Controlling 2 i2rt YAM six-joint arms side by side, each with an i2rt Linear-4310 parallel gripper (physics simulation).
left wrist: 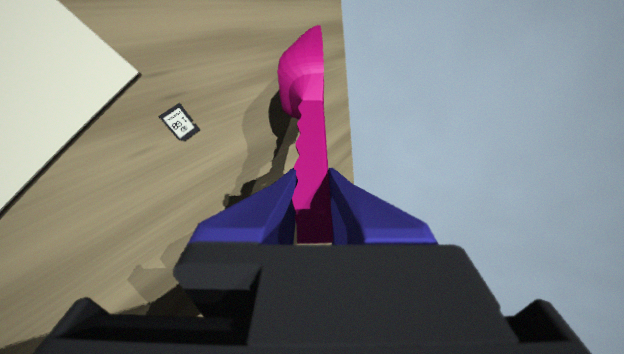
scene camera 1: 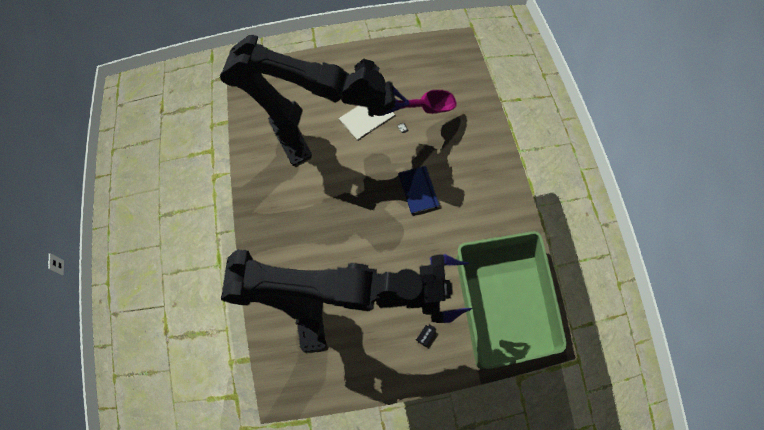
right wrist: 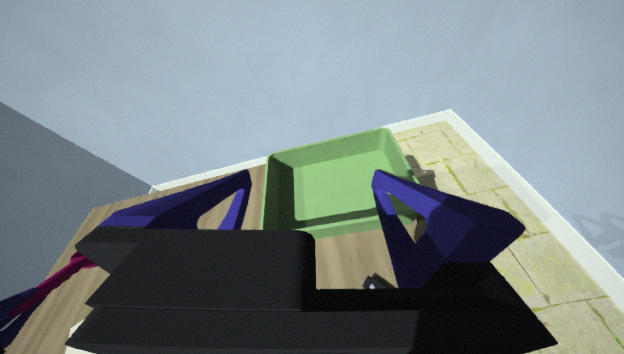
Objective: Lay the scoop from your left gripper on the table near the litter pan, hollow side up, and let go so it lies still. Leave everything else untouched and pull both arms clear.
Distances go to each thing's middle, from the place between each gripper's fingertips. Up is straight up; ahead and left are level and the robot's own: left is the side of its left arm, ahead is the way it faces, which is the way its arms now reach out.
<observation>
Right now the green litter pan (scene camera 1: pixel 515 317) is 27 cm below my right hand, 16 cm ahead of it and 1 cm to the right of it. From my right hand the other things lie so: blue book (scene camera 1: pixel 420 195) (37 cm to the left, 30 cm below, 2 cm behind); then cream board (scene camera 1: pixel 357 121) (64 cm to the left, 31 cm below, 13 cm behind); then pink scoop (left wrist: pixel 301 70) (60 cm to the left, 18 cm below, 4 cm ahead).
Now: left hand 70 mm short of the pink scoop, 40 mm to the right of it and 40 mm above it. Also, from my left hand: green litter pan: 570 mm to the right, 190 mm ahead, 130 mm below; then blue book: 200 mm to the right, 160 mm below, 10 mm ahead; then cream board: 170 mm below, 100 mm behind, 80 mm to the left.
</observation>
